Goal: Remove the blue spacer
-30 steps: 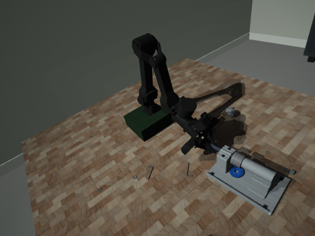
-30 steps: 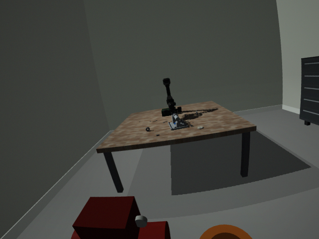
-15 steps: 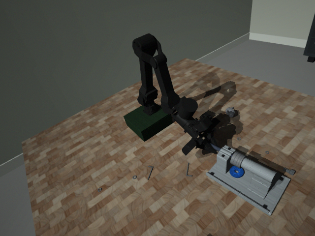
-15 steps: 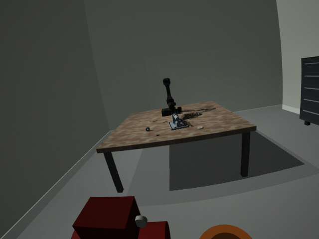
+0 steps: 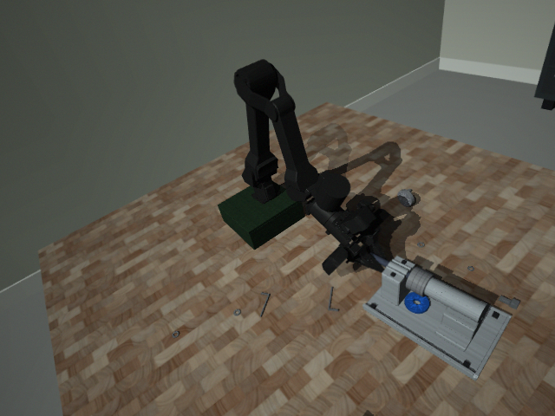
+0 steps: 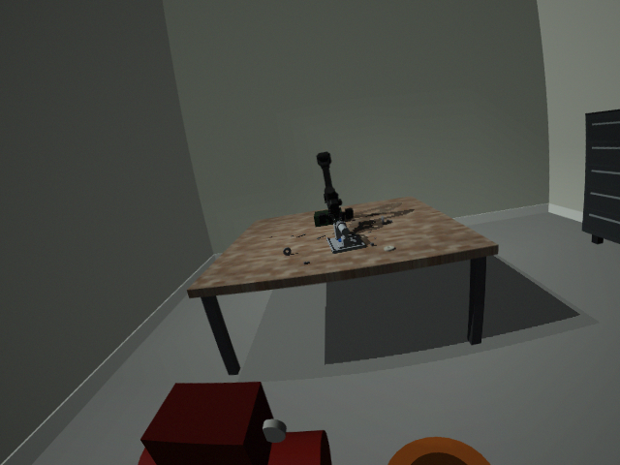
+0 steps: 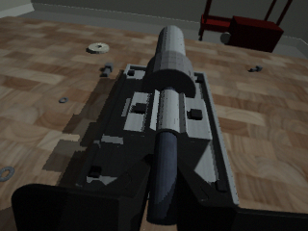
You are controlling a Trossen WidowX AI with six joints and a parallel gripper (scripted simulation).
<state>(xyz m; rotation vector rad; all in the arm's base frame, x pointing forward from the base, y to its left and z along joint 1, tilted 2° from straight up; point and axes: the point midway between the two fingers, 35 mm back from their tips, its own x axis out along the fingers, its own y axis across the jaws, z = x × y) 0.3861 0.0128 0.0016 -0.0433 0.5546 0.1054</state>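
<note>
The dark shaft lies 40 mm ahead of my gripper tip and 20 mm above it. Also, from my gripper tip: blue spacer ring (70 mm ahead, 50 mm below, 10 mm to the left); then grey disc (250 mm to the left, 140 mm behind, 40 mm below); then white disc (280 mm ahead, 190 mm to the left, 60 mm below).
</note>
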